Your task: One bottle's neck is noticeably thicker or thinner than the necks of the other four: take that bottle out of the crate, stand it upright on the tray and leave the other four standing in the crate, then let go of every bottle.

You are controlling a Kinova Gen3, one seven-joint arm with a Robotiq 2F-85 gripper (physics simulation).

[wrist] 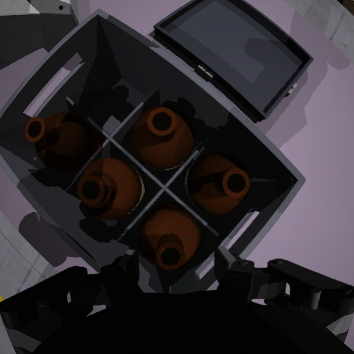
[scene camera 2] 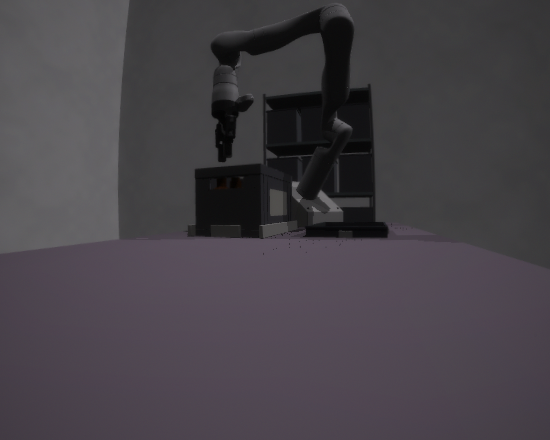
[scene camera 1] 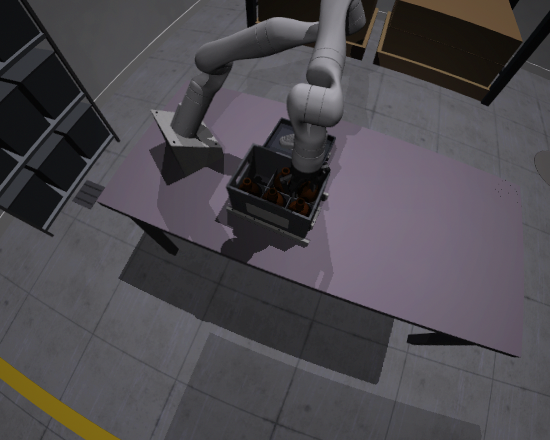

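Seen in the pictures: gripper, fingertip midpoint: [wrist: 176,261] [scene camera 2: 224,159] [scene camera 1: 302,192]; arm's base, origin of the base link: [scene camera 2: 306,193] [scene camera 1: 184,130].
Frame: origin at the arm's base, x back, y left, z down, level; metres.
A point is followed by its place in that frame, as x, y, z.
Note:
The dark crate [scene camera 1: 240,200] {-0.348, -0.108, 0.021} [scene camera 2: 225,210] {-0.560, 0.018, 0.069} [wrist: 272,150] {-0.502, 0.100, -0.041} holds five brown bottles in six compartments. In the wrist view they are the left bottle [wrist: 62,142] {-0.361, -0.053, 0.009}, the lower-left bottle [wrist: 120,187] {-0.441, -0.030, 0.010}, the top bottle [wrist: 167,145] {-0.437, 0.035, 0.008} beside the tray-side wall, the right bottle [wrist: 207,192] {-0.500, 0.037, 0.011} and the bottom bottle [wrist: 170,230] {-0.507, -0.017, 0.008}. The top bottle's mouth looks slightly wider; the difference is small. The compartment left of it is empty. My gripper [scene camera 2: 225,159] {-0.514, -0.019, -0.067} [wrist: 176,261] {-0.514, -0.019, -0.067} is open and empty above the crate, its fingertips either side of the bottom bottle's neck in the wrist view. The dark tray [scene camera 2: 320,231] {-0.478, 0.235, 0.122} [wrist: 225,45] {-0.337, 0.248, 0.130} bears no bottle.
The tray lies close beside the crate's long wall, with a small gap. Pale stops [scene camera 1: 267,225] {-0.448, -0.101, 0.106} [scene camera 2: 226,231] {-0.570, 0.029, 0.121} edge the crate's base on the mauve table [scene camera 1: 425,225] {-0.934, 0.245, 0.135}. The arm's pale base [scene camera 1: 192,145] {-0.078, -0.037, -0.001} stands to the left. Shelves stand beyond the table.

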